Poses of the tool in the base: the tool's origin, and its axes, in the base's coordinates. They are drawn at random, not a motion.
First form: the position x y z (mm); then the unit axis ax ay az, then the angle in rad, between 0 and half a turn.
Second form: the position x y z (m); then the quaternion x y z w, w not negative. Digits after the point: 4 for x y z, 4 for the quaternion.
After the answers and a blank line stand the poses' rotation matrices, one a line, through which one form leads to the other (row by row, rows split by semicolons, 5 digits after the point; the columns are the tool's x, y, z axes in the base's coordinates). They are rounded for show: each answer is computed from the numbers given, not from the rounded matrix.
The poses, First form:
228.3, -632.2, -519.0, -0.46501, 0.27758, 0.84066, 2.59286
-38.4, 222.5, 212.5, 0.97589, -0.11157, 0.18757, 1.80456
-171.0, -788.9, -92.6, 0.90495, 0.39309, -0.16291, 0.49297
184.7, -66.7, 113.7, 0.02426, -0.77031, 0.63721, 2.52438
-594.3, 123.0, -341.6, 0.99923, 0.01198, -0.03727, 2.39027
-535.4, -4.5, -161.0, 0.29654, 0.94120, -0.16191, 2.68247
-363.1, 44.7, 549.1, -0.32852, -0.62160, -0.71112, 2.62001
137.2, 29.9, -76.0, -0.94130, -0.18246, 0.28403, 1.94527
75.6, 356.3, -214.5, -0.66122, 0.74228, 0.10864, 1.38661
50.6, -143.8, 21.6, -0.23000, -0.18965, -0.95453, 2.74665
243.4, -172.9, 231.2, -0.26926, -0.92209, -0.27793, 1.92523
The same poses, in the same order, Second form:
0.2283, -0.6322, -0.5190, -0.4476, 0.2672, 0.8092, 0.2709
-0.0384, 0.2225, 0.2125, 0.7658, -0.0876, 0.1472, 0.6198
-0.1710, -0.7889, -0.0926, 0.2208, 0.0959, -0.0397, 0.9698
0.1847, -0.0667, 0.1137, 0.0231, -0.7339, 0.6071, 0.3037
-0.5943, 0.1230, -0.3416, 0.9296, 0.0111, -0.0347, 0.3669
-0.5354, -0.0045, -0.1610, 0.2888, 0.9165, -0.1577, 0.2276
-0.3631, 0.0447, 0.5491, -0.3174, -0.6006, -0.6871, 0.2578
0.1372, 0.0299, -0.0760, -0.7779, -0.1508, 0.2347, 0.5631
0.0756, 0.3563, -0.2145, -0.4226, 0.4744, 0.0694, 0.7691
0.0506, -0.1438, 0.0216, -0.2255, -0.1860, -0.9360, 0.1962
0.2434, -0.1729, 0.2312, -0.2210, -0.7568, -0.2281, 0.5714

-0.45246 -0.67770 -0.57966; 0.19929 -0.71040 0.67500; -0.86923 0.18989 0.45649
0.94134 -0.31657 0.11691; 0.04837 -0.21631 -0.97513; 0.33399 0.92358 -0.18831
0.97844 0.11945 0.16847; -0.03474 0.89933 -0.43589; -0.20358 0.42064 0.88409
-0.81443 -0.40272 -0.41776; 0.33487 0.26178 -0.90517; 0.47389 -0.87709 -0.07834
0.99735 0.04616 -0.05628; -0.00472 -0.73054 -0.68286; -0.07263 0.68131 -0.72838
-0.72968 0.60105 0.32605; 0.45755 0.78352 -0.42041; -0.50815 -0.15758 -0.84673
-0.66553 0.73558 0.12646; 0.02694 -0.14564 0.98897; 0.74588 0.66160 0.07711
0.84435 -0.02978 -0.53496; 0.49892 -0.32031 0.80528; -0.19533 -0.94684 -0.25560
0.54029 -0.50773 0.67105; -0.29412 0.63322 0.71591; -0.78841 -0.58417 0.19279
-0.82129 0.45114 0.34922; -0.28338 -0.85385 0.43661; 0.49515 0.25963 0.82911
-0.24940 0.59511 -0.76397; 0.07380 0.79828 0.59775; 0.96559 0.09270 -0.24301

